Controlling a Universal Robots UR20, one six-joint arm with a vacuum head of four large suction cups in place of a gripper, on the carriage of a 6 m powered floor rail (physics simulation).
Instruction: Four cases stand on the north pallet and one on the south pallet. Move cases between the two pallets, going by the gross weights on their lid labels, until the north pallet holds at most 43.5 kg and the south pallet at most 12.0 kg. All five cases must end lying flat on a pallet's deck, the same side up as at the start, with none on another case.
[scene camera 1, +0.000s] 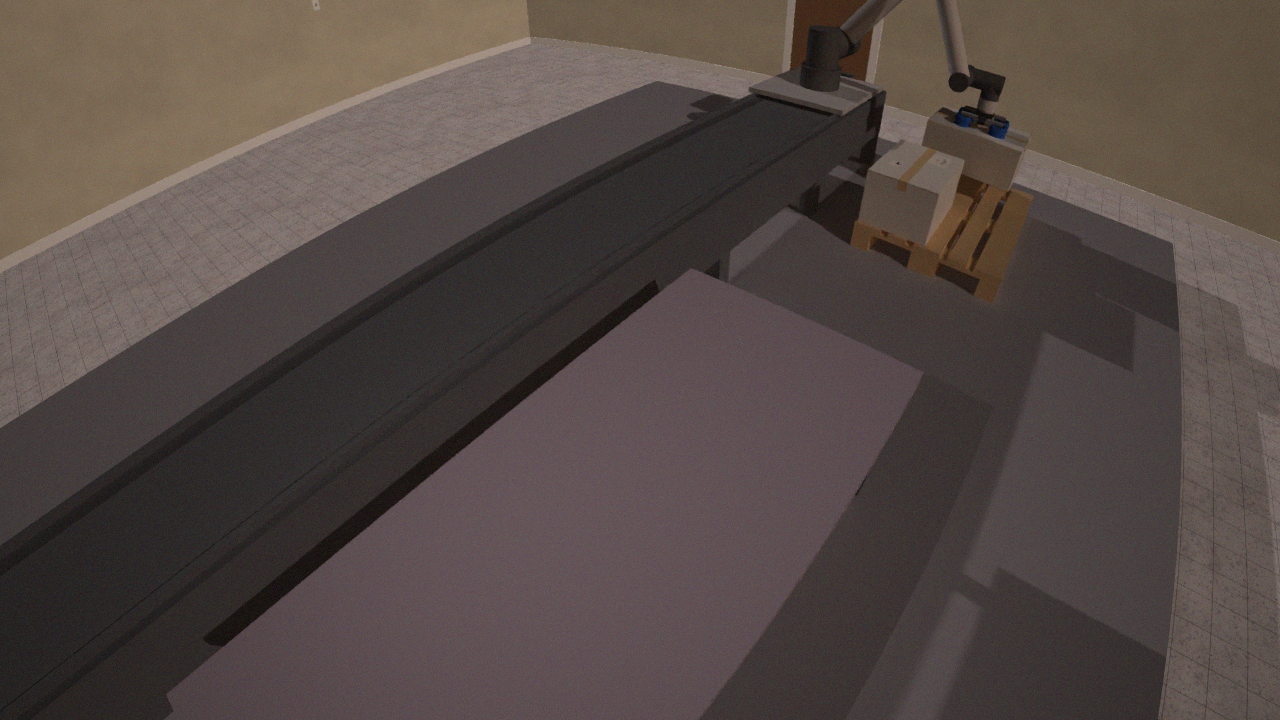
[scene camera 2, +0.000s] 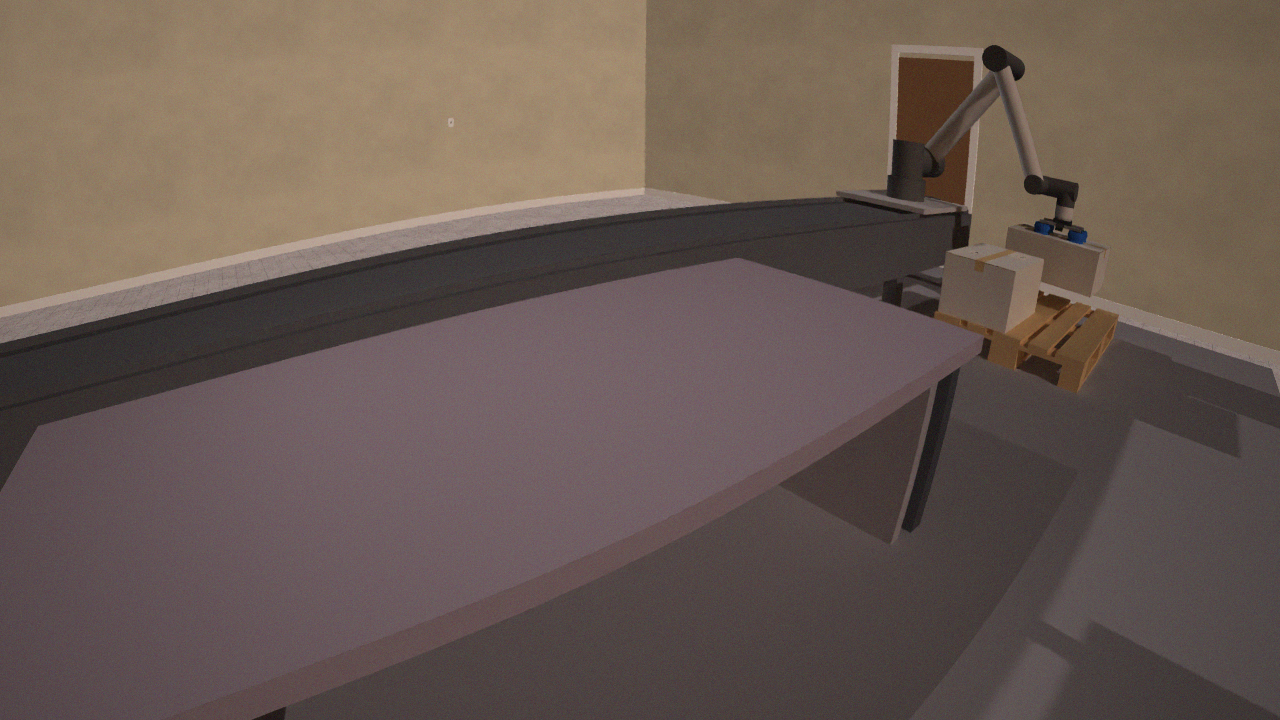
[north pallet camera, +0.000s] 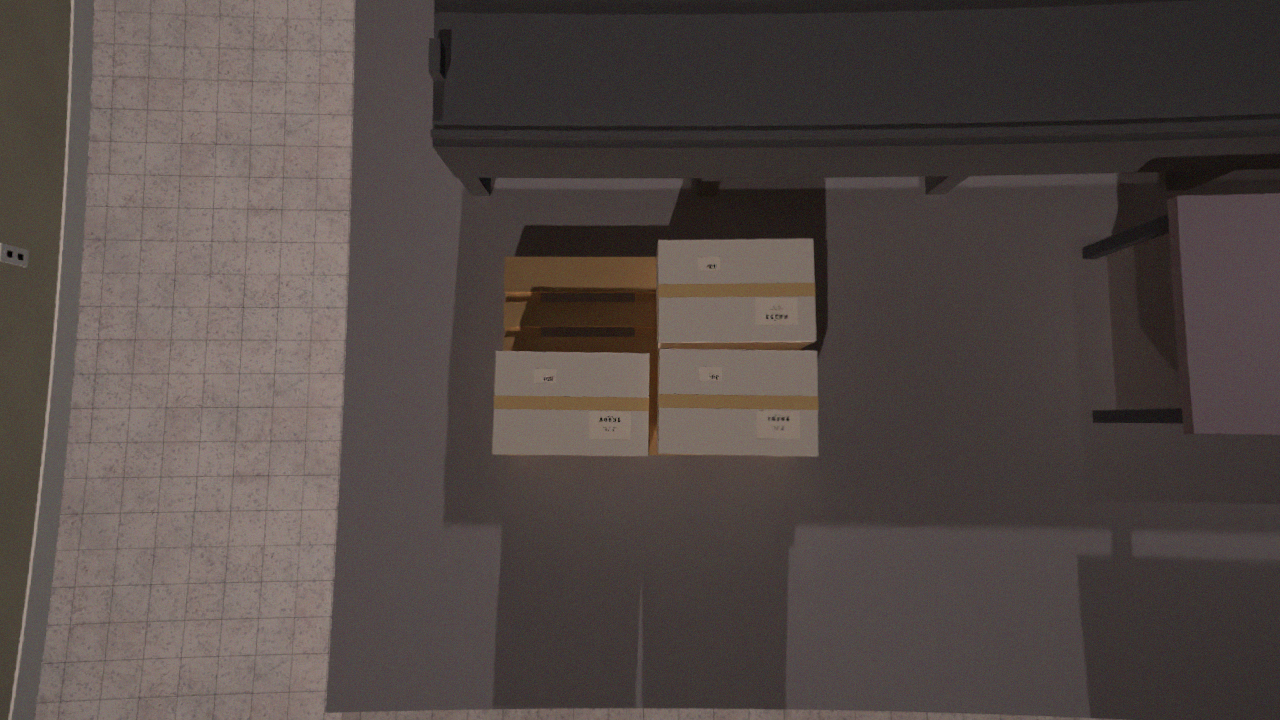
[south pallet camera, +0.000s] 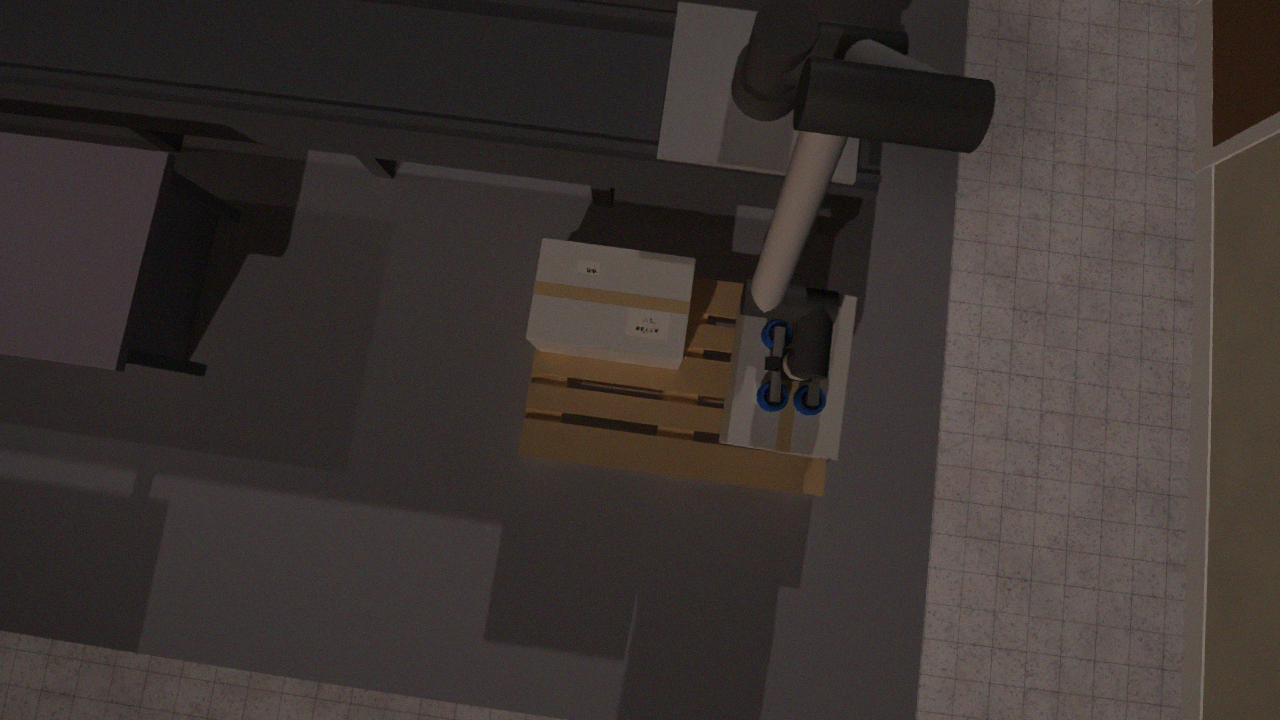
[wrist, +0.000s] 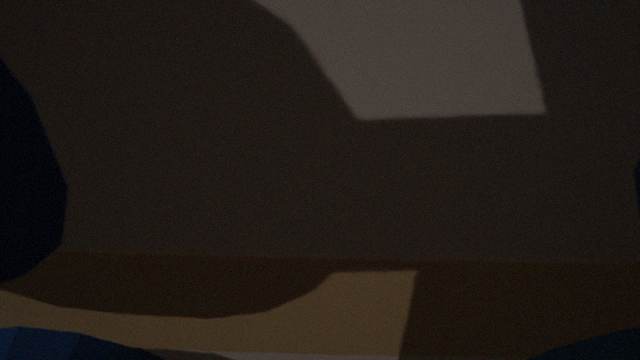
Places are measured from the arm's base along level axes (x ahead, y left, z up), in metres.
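Where they show: hand, tool point: (wrist: 337, 246); arm's base, link origin: (scene camera 1: 819, 85) (scene camera 2: 905, 198) (south pallet camera: 765, 89).
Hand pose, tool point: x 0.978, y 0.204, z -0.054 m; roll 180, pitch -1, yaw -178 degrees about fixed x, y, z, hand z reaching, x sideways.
Each offset is from my tool point to the top centre of the thing. Level surfaces: height alone.
My suction gripper (scene camera 1: 982, 121) (scene camera 2: 1060, 232) (south pallet camera: 793, 367) is shut on a white case @[0.001 m ahead, 0.005 m left, 0.029 m up] (scene camera 1: 971, 154) (scene camera 2: 1069, 264) (south pallet camera: 751, 429) (wrist: 300, 175), held level and low over the right end of the south pallet (scene camera 1: 1006, 228) (scene camera 2: 1087, 344) (south pallet camera: 626, 461). Whether it touches the deck is unclear. It is turned crosswise to another white case @[0.180 m back, 0.648 m right, 0.074 m down] (scene camera 1: 904, 201) (scene camera 2: 984, 286) (south pallet camera: 608, 326), which lies on the rail-side left corner. The north pallet (north pallet camera: 581, 273) holds three white taped cases: one upper right (north pallet camera: 698, 317), one lower right (north pallet camera: 698, 429), one lower left (north pallet camera: 537, 429). Lid labels are too small to read.
The dark rail (scene camera 1: 537, 295) (north pallet camera: 805, 80) runs beside both pallets, with my carriage (scene camera 1: 778, 89) (south pallet camera: 698, 89) at its south end. A long pinkish table @[0.014 m up] (scene camera 1: 626, 492) (scene camera 2: 537, 429) (north pallet camera: 1235, 313) (south pallet camera: 62, 250) stands between the pallets.
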